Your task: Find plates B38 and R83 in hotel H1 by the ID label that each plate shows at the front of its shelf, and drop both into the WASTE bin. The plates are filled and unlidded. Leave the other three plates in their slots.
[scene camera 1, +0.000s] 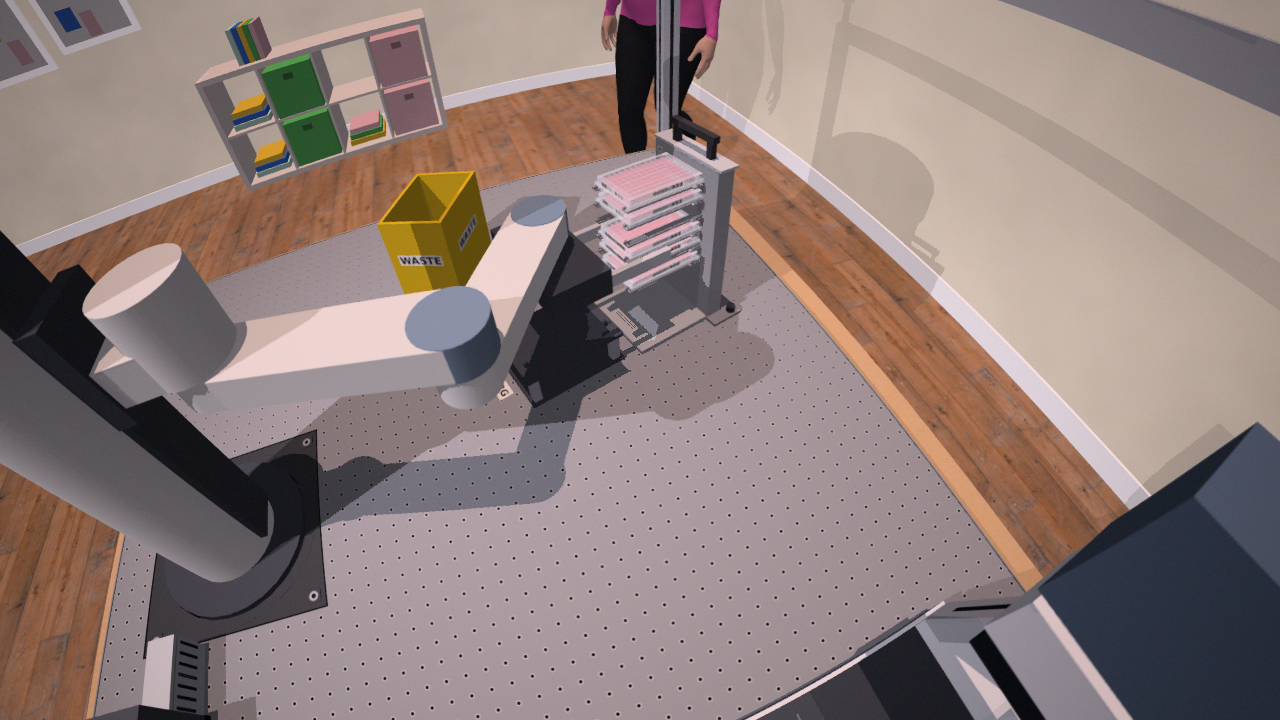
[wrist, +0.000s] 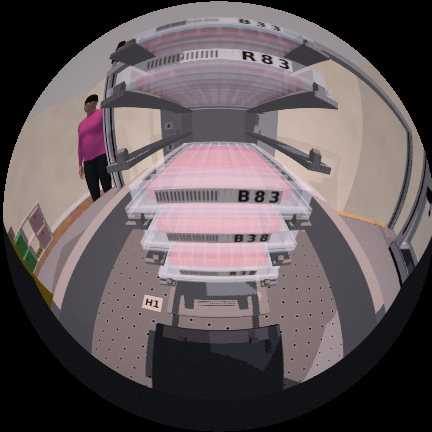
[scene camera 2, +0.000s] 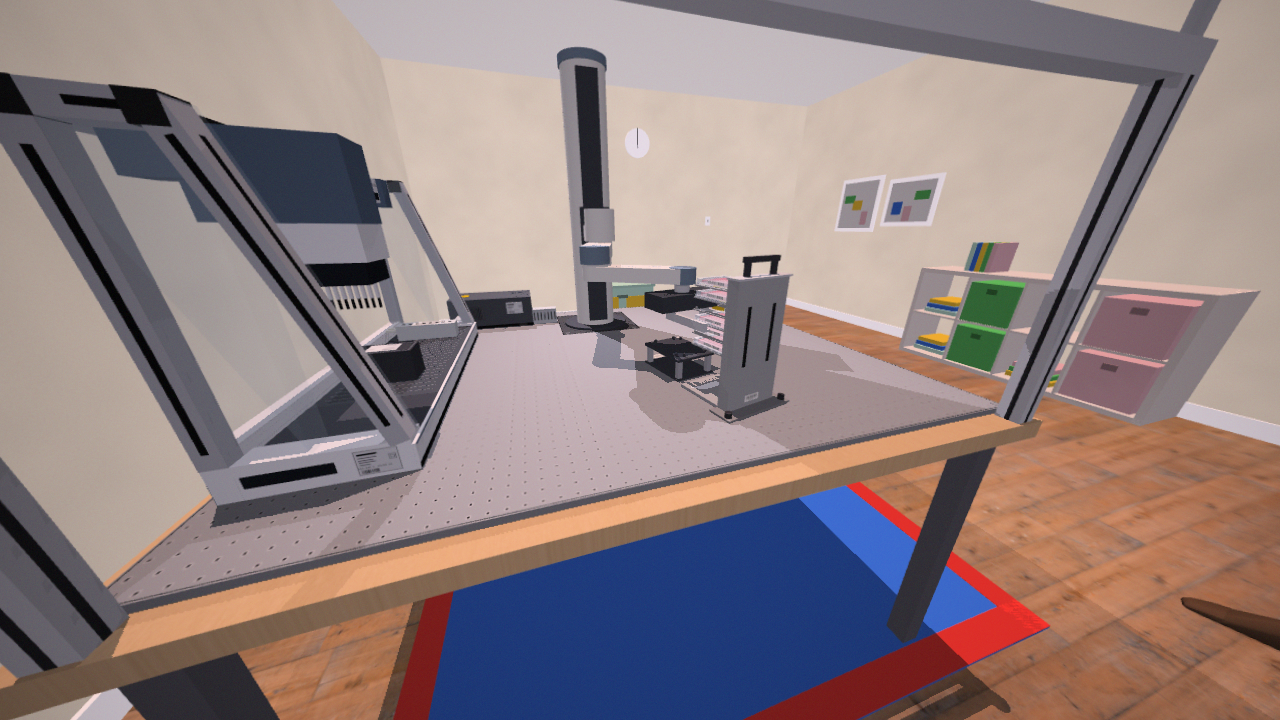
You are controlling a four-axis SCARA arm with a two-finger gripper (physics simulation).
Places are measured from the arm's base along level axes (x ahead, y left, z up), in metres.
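Pixels of known places: gripper, fingertip midpoint: (wrist: 218, 175); arm's base, origin of the base link: (scene camera 1: 240, 539) (scene camera 2: 595, 324).
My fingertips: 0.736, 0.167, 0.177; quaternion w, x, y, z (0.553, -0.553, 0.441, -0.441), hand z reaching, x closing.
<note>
Ahead of a thing's pixels: the offset from my fingertips to its top centre, as dx, dy, dz. "*": to the spot under its first point.
Hotel H1 (scene camera 1: 718, 237) (scene camera 2: 754, 349) (wrist: 219, 125) holds five pink-filled, unlidded plates. My gripper (wrist: 218, 175) is shut on plate B38 @[+0.007, +0.002, -0.005] (wrist: 218, 225), with its wide grey fingers along both sides. B38 is level, a little above its shelf supports, between the shelves of B83 @[+0.006, +0.002, +0.018] (wrist: 217, 165) above and R38 @[+0.006, +0.002, -0.038] (wrist: 217, 259) below. Plate R83 @[+0.006, +0.002, +0.074] (wrist: 225, 84) sits high in the hotel, under B33 @[+0.006, +0.002, +0.102] (wrist: 220, 40). The contact at the fingertips is hidden. The yellow WASTE bin @[-0.300, +0.226, +0.036] (scene camera 1: 429, 240) stands beside the arm, left of the hotel in scene camera 1.
An empty pair of shelf rails @[* -0.048, +0.021, +0.031] (wrist: 150, 150) lies between R83 and B83. A low black stand (scene camera 2: 680, 347) (wrist: 217, 357) is under the gripper, in front of the hotel. The framed machine @[* +0.115, -0.751, -0.124] (scene camera 2: 313, 465) stands on the perforated table. A person (wrist: 91, 140) stands beyond the table.
</note>
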